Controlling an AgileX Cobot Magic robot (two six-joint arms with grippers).
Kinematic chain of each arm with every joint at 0, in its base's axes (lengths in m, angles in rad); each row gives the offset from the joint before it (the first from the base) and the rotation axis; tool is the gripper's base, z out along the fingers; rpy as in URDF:
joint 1: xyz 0 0 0.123 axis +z
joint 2: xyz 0 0 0 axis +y
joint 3: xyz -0.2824 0 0.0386 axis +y
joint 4: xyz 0.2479 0 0.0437 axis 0.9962 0 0.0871
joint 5: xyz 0 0 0 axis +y
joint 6: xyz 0.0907 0 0.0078 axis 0.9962 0 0.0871
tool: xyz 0 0 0 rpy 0 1.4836 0
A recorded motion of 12 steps. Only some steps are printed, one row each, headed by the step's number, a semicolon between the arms.
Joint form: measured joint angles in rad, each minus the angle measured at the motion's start. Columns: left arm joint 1, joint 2, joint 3, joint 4, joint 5, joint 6; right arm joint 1, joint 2, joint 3, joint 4, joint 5, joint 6.
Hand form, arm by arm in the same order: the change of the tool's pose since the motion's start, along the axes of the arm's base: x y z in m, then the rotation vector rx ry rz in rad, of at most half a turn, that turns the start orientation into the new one. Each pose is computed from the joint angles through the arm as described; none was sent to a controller.
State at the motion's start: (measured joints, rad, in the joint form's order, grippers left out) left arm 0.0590 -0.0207 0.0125 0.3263 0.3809 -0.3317; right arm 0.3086 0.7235 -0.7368 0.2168 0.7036 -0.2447
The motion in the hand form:
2: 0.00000 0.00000 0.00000 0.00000 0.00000 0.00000; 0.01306 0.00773 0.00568 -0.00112 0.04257 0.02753
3: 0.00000 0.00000 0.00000 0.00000 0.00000 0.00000; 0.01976 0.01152 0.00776 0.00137 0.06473 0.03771
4: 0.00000 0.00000 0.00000 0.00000 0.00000 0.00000; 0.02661 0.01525 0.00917 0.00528 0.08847 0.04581
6: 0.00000 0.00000 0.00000 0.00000 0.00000 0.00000; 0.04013 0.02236 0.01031 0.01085 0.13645 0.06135
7: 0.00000 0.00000 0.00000 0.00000 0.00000 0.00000; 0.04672 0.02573 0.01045 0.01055 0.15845 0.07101
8: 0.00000 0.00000 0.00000 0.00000 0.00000 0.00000; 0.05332 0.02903 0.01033 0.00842 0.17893 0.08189
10: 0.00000 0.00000 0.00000 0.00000 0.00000 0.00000; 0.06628 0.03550 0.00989 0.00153 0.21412 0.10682
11: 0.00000 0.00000 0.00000 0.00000 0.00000 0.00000; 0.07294 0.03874 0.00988 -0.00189 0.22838 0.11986
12: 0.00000 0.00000 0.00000 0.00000 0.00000 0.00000; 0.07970 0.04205 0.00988 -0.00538 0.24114 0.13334
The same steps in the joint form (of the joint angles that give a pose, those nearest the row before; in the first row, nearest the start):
2: 0.0000 0.0000 0.0000 0.0000 0.0000 0.0000; 0.0096 0.0740 -0.0552 0.0265 0.0253 -0.0171
3: 0.0000 0.0000 0.0000 0.0000 0.0000 0.0000; 0.0129 0.1101 -0.0810 0.0402 0.0365 -0.0224
4: 0.0000 0.0000 0.0000 0.0000 0.0000 0.0000; 0.0149 0.1460 -0.1052 0.0543 0.0473 -0.0260
6: 0.0000 0.0000 0.0000 0.0000 0.0000 0.0000; 0.0169 0.2152 -0.1496 0.0820 0.0691 -0.0355
7: 0.0000 0.0000 0.0000 0.0000 0.0000 0.0000; 0.0172 0.2485 -0.1710 0.0953 0.0804 -0.0443
8: 0.0000 0.0000 0.0000 0.0000 0.0000 0.0000; 0.0173 0.2812 -0.1920 0.1080 0.0916 -0.0555
10: 0.0000 0.0000 0.0000 0.0000 0.0000 0.0000; 0.0175 0.3445 -0.2338 0.1322 0.1128 -0.0826
11: 0.0000 0.0000 0.0000 0.0000 0.0000 0.0000; 0.0174 0.3758 -0.2562 0.1439 0.1224 -0.0973
12: 0.0000 0.0000 0.0000 0.0000 0.0000 0.0000; 0.0177 0.4072 -0.2793 0.1552 0.1314 -0.1122

